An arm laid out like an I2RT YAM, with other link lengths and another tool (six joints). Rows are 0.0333 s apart.
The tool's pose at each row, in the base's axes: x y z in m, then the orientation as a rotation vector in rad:
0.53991, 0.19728, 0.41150, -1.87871, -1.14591, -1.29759
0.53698, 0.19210, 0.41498, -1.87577, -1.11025, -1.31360
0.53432, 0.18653, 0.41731, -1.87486, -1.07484, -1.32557
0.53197, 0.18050, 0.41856, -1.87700, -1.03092, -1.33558
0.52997, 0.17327, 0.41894, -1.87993, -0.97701, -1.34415
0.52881, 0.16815, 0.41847, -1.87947, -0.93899, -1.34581
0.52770, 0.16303, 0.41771, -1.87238, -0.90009, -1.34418
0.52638, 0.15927, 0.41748, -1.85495, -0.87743, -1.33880
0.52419, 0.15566, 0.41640, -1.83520, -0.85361, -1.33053
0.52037, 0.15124, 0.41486, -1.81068, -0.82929, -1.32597
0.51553, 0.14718, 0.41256, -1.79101, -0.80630, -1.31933
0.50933, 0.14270, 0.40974, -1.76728, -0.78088, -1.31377
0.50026, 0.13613, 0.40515, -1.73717, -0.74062, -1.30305
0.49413, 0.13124, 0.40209, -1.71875, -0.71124, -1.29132
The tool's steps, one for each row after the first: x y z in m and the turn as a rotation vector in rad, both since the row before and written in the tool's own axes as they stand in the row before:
0.00111, -0.00016, -0.00680, -0.01194, 0.02071, 0.01830
0.00009, 0.00033, -0.00659, -0.01115, 0.01781, 0.01974
-0.00088, 0.00092, -0.00647, -0.01354, 0.01818, 0.02643
-0.00179, 0.00197, -0.00702, -0.01534, 0.02054, 0.03384
-0.00177, 0.00178, -0.00464, -0.00706, 0.01423, 0.02579
-0.00192, 0.00192, -0.00454, -0.00126, 0.01720, 0.02811
-0.00112, 0.00100, -0.00370, 0.01064, 0.01623, 0.01908
-0.00205, 0.00029, -0.00384, 0.01348, 0.01692, 0.02141
-0.00292, -0.00056, -0.00526, 0.01443, 0.02152, 0.02018
-0.00378, -0.00148, -0.00536, 0.01233, 0.01741, 0.02008
-0.00461, -0.00228, -0.00633, 0.01387, 0.02124, 0.02140
-0.00706, -0.00321, -0.00929, 0.01736, 0.02867, 0.03454
-0.00461, -0.00190, -0.00678, 0.01190, 0.01731, 0.02717

